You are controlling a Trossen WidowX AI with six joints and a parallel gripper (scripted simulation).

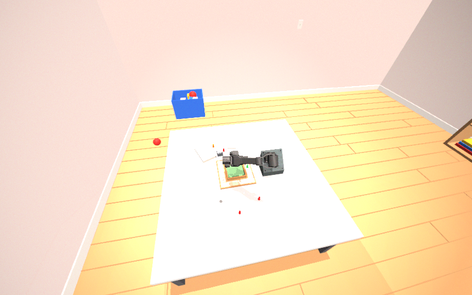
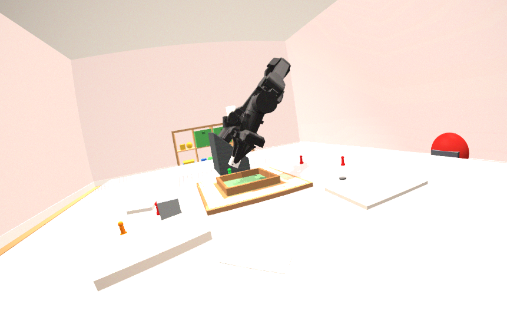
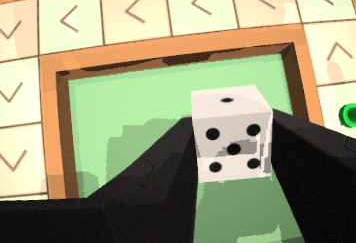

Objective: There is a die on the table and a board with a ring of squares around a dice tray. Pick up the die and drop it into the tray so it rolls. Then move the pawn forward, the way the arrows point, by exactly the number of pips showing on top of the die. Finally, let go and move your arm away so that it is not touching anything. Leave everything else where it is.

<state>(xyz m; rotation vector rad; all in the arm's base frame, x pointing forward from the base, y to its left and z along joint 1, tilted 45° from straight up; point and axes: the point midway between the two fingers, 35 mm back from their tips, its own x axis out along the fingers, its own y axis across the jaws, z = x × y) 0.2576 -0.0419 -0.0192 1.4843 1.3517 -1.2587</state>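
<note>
Now: the green pawn 100 mm behind my gripper tip, 10 mm to the left of it and 50 mm below it. Round my gripper tip: grey block (90 mm ahead, 210 mm to the right, 60 mm below); green tray floor (20 mm ahead, 20 mm to the left, 80 mm below); white die (right at my gripper tip).
</note>
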